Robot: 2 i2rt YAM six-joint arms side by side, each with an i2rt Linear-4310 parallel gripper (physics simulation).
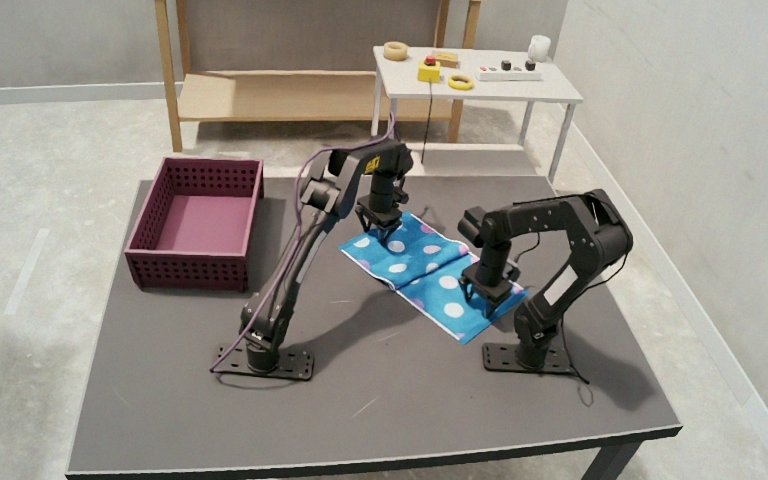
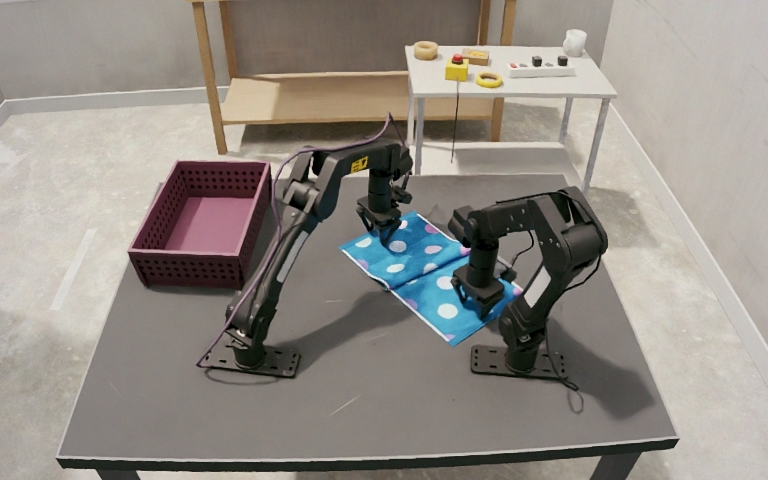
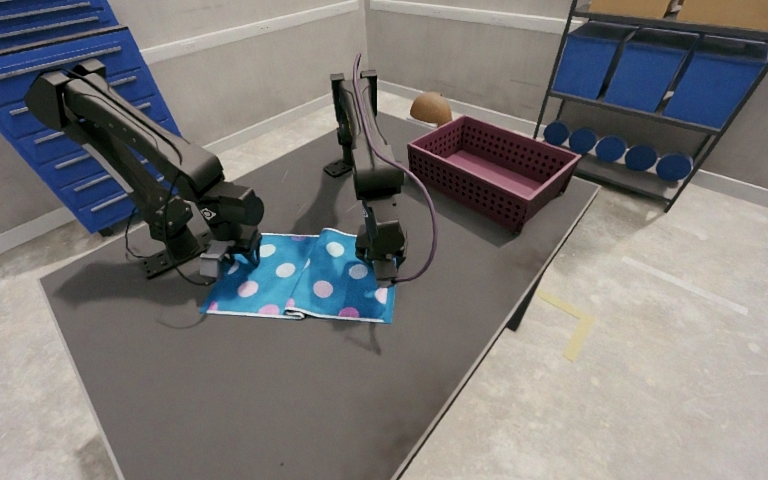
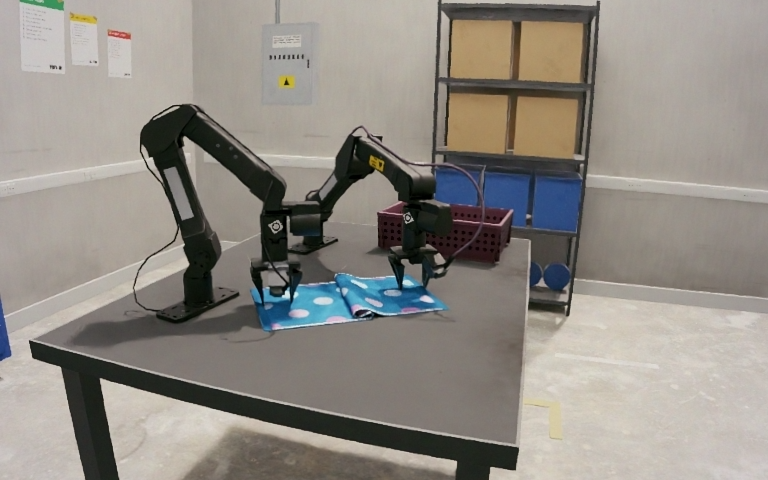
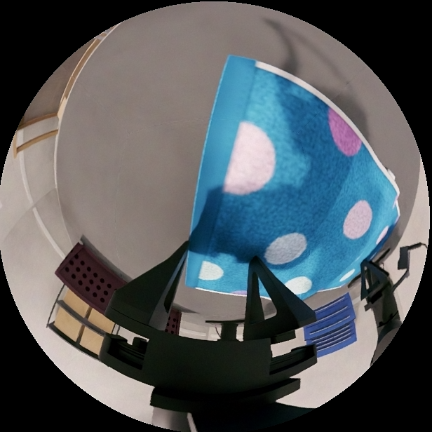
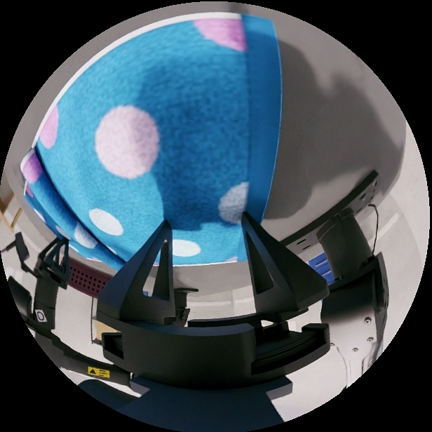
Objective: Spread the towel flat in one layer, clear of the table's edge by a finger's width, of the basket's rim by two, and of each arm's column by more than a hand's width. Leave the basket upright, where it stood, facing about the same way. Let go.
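The blue towel with white and pink dots [image 1: 430, 294] [image 2: 419, 294] [image 3: 269, 291] [image 4: 310, 300] [image 5: 310, 175] [image 6: 200, 150] lies on the table, its two halves spread, with a raised, doubled fold across its middle. My left gripper [image 1: 373, 236] [image 2: 376, 236] [image 4: 413, 288] [image 5: 221, 253] is open and empty, fingertips low at the towel's far-left end. My right gripper [image 1: 477, 310] [image 2: 471, 311] [image 4: 277, 306] [image 6: 204, 220] is open and empty, low over the opposite end, near the right arm's column. Whether the tips touch cloth is unclear. The maroon basket [image 1: 189, 271] [image 2: 186, 268] [image 3: 464, 181] [image 4: 390, 226] stands upright and empty, apart from the towel.
The left arm's base plate [image 1: 297, 365] and the right arm's base plate [image 1: 495, 356] stand on the grey table [image 1: 362, 418] [image 4: 441, 390]. The left arm reaches between basket and towel. The right arm bends over the towel's near-right end. A white side table [image 1: 481, 91] stands beyond.
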